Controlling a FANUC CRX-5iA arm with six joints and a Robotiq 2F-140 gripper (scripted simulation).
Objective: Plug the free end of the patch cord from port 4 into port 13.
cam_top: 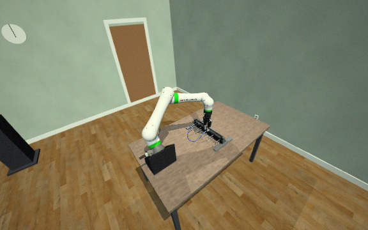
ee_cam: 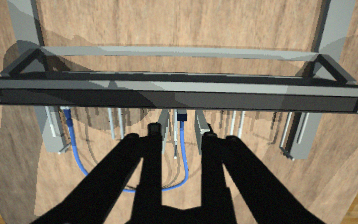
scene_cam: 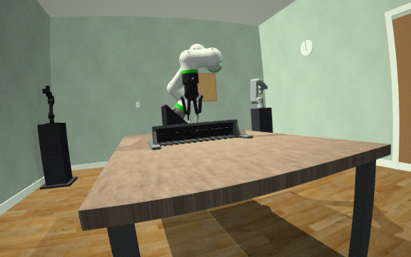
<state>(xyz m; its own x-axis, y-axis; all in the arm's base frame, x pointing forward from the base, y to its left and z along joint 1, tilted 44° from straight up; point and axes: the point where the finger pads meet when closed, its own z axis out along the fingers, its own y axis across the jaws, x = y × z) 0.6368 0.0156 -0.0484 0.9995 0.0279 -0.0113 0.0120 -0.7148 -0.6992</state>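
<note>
Right now my hand is 1 cm short of the free end of patch cord and 3 cm above it.
</note>
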